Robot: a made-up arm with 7 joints.
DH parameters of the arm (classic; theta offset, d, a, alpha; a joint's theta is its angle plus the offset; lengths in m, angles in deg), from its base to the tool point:
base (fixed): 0 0 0 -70
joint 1: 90 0 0 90
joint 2: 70 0 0 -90
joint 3: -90 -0.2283 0.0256 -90
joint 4: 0 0 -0.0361 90
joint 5: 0 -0.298 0 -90
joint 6: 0 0 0 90
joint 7: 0 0 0 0
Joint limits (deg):
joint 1: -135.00..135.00
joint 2: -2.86..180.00
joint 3: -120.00..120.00
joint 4: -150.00..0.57
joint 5: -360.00..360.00
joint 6: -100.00..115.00
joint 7: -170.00..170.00
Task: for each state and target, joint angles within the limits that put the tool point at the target. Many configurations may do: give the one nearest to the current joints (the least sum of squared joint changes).
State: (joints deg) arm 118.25 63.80 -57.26 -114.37 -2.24 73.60 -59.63
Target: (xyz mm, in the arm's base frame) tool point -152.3 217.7 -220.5
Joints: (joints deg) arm 91.36 103.79 -24.63 -113.19 -2.24 73.60 -59.63
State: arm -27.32 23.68 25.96 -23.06 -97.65 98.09 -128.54
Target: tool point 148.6 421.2 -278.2
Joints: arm -6.00 47.44 35.03 -26.99 -97.65 98.09 -128.54
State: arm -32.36 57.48 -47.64 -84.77 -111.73 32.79 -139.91
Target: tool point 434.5 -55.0 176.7
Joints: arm -82.83 44.67 -34.34 -67.77 -111.73 32.79 -139.91
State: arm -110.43 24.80 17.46 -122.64 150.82 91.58 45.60
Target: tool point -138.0 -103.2 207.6
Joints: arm -131.08 18.76 -5.39 -133.85 150.82 91.58 45.60
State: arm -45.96 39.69 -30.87 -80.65 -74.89 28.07 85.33
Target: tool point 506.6 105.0 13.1
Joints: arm -68.57 41.63 -26.44 -38.35 -74.89 28.07 85.33
